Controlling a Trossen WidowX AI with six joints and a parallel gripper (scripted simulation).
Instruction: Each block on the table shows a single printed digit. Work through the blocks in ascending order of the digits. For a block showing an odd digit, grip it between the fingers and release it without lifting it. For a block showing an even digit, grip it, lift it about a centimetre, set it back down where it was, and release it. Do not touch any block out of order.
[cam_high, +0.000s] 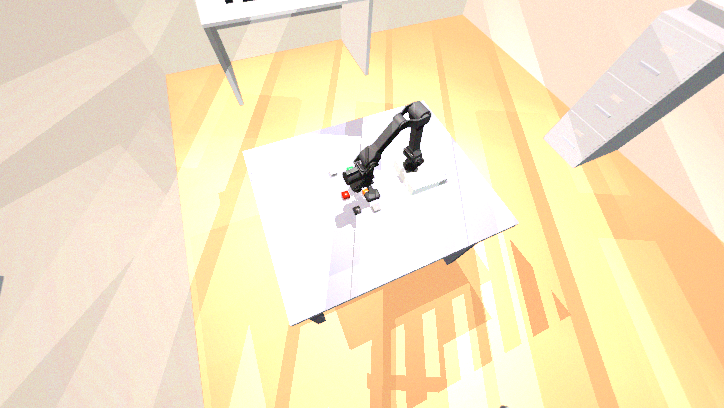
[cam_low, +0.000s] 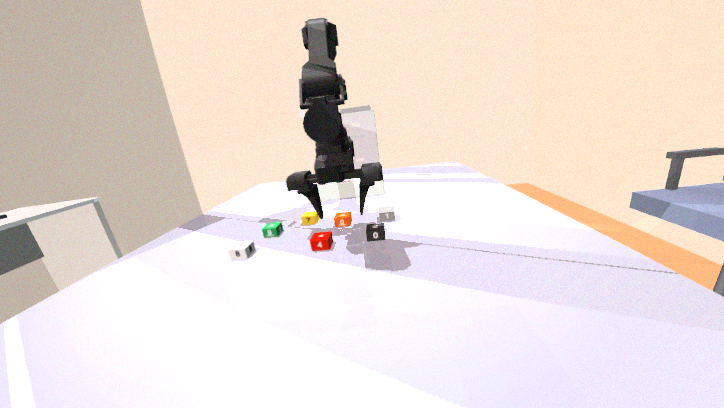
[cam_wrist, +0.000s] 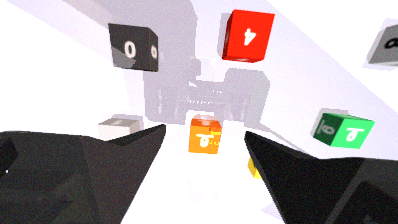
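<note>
Right now my gripper tip is 10 mm past the orange block and 10 mm above it. Round my gripper tip: yellow block (20 mm behind, 90 mm to the right, 10 mm below); red block (90 mm ahead, 10 mm to the right, 10 mm below); dark grey block (50 mm ahead, 80 mm to the left, 10 mm below).
</note>
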